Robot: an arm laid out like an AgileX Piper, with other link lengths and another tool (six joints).
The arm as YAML. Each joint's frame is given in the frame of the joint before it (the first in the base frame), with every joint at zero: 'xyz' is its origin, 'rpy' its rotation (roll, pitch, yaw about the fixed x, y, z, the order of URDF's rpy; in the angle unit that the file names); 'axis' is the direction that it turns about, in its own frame. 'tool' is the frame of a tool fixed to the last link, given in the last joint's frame.
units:
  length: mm
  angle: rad
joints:
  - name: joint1
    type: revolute
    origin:
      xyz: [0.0, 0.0, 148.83]
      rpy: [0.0, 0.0, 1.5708]
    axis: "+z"
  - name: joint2
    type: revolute
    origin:
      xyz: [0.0, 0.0, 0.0]
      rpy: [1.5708, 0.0, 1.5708]
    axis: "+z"
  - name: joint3
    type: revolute
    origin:
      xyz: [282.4, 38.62, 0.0]
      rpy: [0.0, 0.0, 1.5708]
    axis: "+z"
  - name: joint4
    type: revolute
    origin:
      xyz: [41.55, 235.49, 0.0]
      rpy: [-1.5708, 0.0, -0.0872]
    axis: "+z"
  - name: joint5
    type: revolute
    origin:
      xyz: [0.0, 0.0, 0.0]
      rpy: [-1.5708, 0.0, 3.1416]
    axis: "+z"
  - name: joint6
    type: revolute
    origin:
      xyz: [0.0, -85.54, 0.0]
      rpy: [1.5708, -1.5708, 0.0]
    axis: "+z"
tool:
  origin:
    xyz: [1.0, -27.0, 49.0]
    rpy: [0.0, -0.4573, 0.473]
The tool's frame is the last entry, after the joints.
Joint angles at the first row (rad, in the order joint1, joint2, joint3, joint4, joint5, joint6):
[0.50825, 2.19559, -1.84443, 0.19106, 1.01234, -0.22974]
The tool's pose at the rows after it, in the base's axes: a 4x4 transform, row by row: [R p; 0 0 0 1], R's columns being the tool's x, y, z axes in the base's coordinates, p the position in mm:
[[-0.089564 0.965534 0.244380 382.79], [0.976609 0.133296 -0.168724 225.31], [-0.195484 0.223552 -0.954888 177.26], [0 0 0 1]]
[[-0.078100 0.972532 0.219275 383.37], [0.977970 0.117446 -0.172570 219.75], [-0.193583 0.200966 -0.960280 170.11], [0 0 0 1]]
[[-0.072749 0.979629 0.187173 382.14], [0.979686 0.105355 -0.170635 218.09], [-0.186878 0.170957 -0.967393 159.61], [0 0 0 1]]
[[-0.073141 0.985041 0.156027 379.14], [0.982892 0.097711 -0.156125 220.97], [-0.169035 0.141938 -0.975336 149.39], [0 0 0 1]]
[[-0.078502 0.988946 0.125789 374.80], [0.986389 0.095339 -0.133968 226.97], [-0.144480 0.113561 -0.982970 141.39], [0 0 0 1]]
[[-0.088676 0.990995 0.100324 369.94], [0.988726 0.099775 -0.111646 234.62], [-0.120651 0.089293 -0.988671 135.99], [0 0 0 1]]
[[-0.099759 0.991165 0.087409 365.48], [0.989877 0.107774 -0.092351 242.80], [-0.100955 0.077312 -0.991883 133.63], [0 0 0 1]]
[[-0.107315 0.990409 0.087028 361.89], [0.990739 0.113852 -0.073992 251.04], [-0.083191 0.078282 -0.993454 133.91], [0 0 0 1]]
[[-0.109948 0.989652 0.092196 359.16], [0.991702 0.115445 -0.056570 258.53], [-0.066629 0.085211 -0.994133 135.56], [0 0 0 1]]
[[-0.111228 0.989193 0.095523 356.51], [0.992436 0.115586 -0.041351 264.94], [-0.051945 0.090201 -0.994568 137.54], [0 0 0 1]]
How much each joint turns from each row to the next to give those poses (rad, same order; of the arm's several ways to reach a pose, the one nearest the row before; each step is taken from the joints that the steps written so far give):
[-0.02025, -0.00583, 0.01439, 0.00266, -0.00379, -0.00107]
[-0.01498, 0.00744, 0.01670, 0.01216, -0.00304, -0.00276]
[-0.00757, 0.01535, 0.01736, 0.02049, -0.00631, -0.00383]
[0.00036, 0.01621, 0.01641, 0.03296, -0.01051, -0.00835]
[0.00632, 0.01481, 0.01097, 0.03990, -0.00607, -0.01093]
[0.01104, 0.01260, 0.00423, 0.03679, -0.00048, -0.01062]
[0.01438, 0.00695, 0.00083, 0.02694, -0.00225, -0.00710]
[0.01564, 0.00098, -0.00025, 0.01947, -0.00825, -0.00264]
[0.01423, -0.00218, -0.00062, 0.01522, -0.01136, 0.00124]
[0.01233, -0.00306, -0.00045, 0.01319, -0.00859, 0.00272]

